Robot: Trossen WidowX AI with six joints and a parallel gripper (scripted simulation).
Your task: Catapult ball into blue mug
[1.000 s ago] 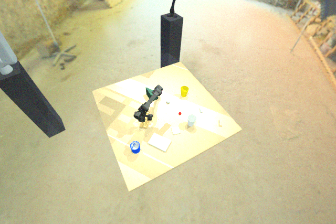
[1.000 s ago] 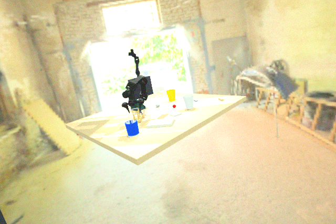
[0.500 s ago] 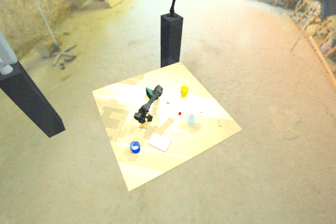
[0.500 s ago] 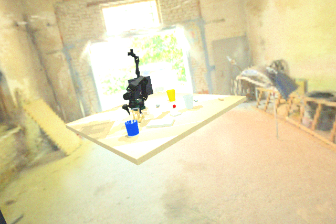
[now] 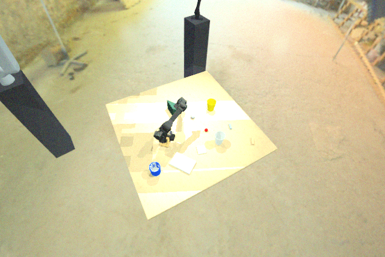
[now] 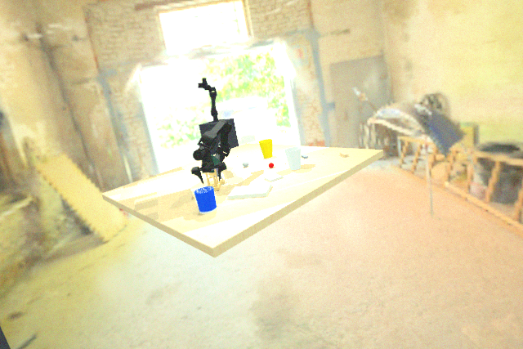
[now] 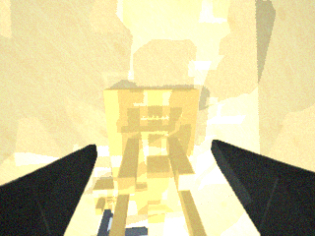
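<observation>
Right now my gripper tip is 11 cm short of the red ball, 40 cm to the right of it and 2 cm above it. From my gripper tip the other things lie so: wooden catapult: 4 cm behind, 6 cm to the left, 1 cm above; then white slab: 27 cm ahead, 2 cm to the left, 3 cm below; then blue mug: 20 cm ahead, 21 cm to the right, 1 cm below.
</observation>
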